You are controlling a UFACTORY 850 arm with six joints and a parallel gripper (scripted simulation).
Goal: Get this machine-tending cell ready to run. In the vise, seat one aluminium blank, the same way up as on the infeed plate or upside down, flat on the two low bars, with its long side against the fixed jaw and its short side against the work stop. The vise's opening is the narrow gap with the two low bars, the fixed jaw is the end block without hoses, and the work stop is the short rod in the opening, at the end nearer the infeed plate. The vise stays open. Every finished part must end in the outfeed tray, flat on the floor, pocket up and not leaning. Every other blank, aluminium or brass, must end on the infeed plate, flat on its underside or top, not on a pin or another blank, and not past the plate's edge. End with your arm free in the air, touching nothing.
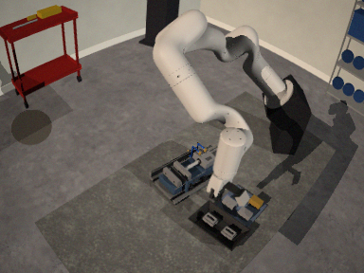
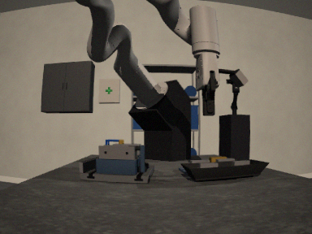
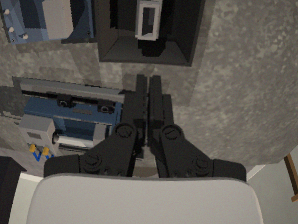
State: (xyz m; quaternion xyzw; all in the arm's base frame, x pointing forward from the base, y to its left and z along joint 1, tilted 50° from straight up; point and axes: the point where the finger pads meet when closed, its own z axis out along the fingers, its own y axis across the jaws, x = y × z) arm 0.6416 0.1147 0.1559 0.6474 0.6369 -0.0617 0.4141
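Now: hand 200 mm past the brass blank, 170 mm above it and 140 mm to the right of it. From my hand the other things lie so: vise 210 mm to the right, 170 mm behind, 160 mm below.
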